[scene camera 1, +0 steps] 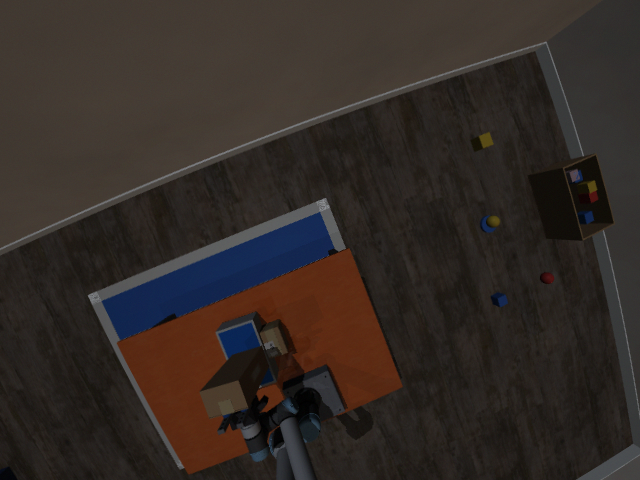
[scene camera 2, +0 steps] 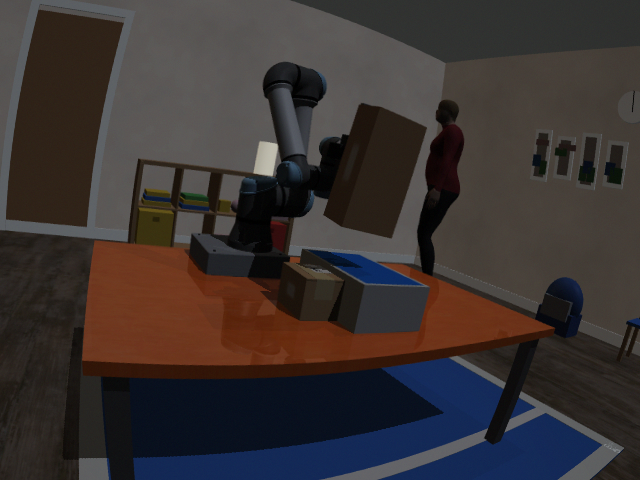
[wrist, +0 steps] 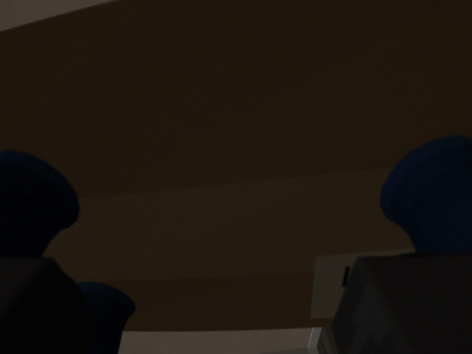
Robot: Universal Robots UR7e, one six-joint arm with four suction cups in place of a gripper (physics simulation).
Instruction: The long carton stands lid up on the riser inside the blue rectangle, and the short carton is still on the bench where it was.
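Where they show: hand, its tool point: point(wrist: 231, 239); arm's base, origin of its link: point(scene camera 1: 306, 400) point(scene camera 2: 249, 246).
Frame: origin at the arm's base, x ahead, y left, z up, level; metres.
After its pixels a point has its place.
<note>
The long carton point(scene camera 1: 224, 397) @[z 0.455, x 0.443, y 0.156 m] point(scene camera 2: 379, 170) @[z 0.304, x 0.470, y 0.124 m] point(wrist: 225, 125) @[z 0.329, x 0.367, y 0.109 m] hangs tilted in the air, above the bench point(scene camera 1: 336, 304) @[z -0.073, x 0.427, y -0.338 m] point(scene camera 2: 180, 325) @[z -0.073, x 0.519, y -0.310 m] and partly over the riser in the scene camera 1 view. My gripper point(scene camera 1: 247, 415) point(scene camera 2: 334, 165) point(wrist: 230, 225) @[z 0.331, x 0.381, y 0.166 m] has its suction cups on one long side of it, which carries a white label. A tape patch shows on its upper end. The grey riser point(scene camera 1: 237, 323) @[z 0.029, x 0.554, y 0.171 m] point(scene camera 2: 385, 308) @[z -0.009, x 0.553, y 0.159 m] stands on the bench with the blue rectangle point(scene camera 1: 238, 339) @[z 0.047, x 0.479, y 0.192 m] point(scene camera 2: 395, 274) @[z 0.047, x 0.442, y 0.257 m] on top, partly hidden by the carton in scene camera 1. The short carton point(scene camera 1: 276, 335) @[z 0.032, x 0.424, y 0.010 m] point(scene camera 2: 310, 293) @[z -0.004, x 0.466, y 0.001 m] stands on the bench close beside the riser.
The robot base point(scene camera 1: 330, 393) @[z -0.002, x -0.016, y -0.133 m] point(scene camera 2: 222, 260) @[z -0.026, x 0.113, y -0.119 m] stands on the bench near the riser and short carton. A person in a red top point(scene camera 2: 445, 155) stands beyond the bench. A shelf unit point(scene camera 2: 193, 167) is behind the arm. A blue mat point(scene camera 1: 222, 268) point(scene camera 2: 258, 408) lies under the bench.
</note>
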